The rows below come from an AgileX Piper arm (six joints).
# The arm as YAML. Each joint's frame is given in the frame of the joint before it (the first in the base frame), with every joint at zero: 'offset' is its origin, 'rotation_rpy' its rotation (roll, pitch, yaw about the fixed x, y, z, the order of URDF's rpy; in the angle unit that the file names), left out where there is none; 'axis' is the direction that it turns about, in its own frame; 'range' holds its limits. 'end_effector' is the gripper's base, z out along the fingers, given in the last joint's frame.
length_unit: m
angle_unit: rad
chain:
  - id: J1
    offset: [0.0, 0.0, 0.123]
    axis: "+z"
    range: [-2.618, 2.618]
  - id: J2
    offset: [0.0, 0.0, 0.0]
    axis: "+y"
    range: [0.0, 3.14]
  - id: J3
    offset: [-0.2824, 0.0, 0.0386]
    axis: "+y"
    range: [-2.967, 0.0]
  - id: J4
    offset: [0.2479, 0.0, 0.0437]
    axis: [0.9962, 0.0, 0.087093]
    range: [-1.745, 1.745]
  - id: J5
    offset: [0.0, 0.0, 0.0]
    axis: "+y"
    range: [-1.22, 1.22]
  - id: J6
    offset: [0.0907, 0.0, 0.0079]
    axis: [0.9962, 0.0, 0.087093]
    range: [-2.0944, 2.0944]
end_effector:
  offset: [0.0, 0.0, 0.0]
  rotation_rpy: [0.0, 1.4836, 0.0]
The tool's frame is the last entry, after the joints.
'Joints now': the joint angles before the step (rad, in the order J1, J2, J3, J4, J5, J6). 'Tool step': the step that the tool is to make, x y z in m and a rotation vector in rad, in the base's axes. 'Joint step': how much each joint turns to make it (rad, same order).
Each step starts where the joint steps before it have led.
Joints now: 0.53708 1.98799 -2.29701 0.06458 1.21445 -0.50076
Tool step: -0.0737 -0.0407 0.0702 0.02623 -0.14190 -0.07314
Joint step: 0.03824 -0.28686 0.15240 -0.12513 -0.00026 0.08104
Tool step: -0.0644 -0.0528 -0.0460 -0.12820 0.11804 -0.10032
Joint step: -0.00010 -0.34178 0.54623 -0.11077 -0.02677 0.08222
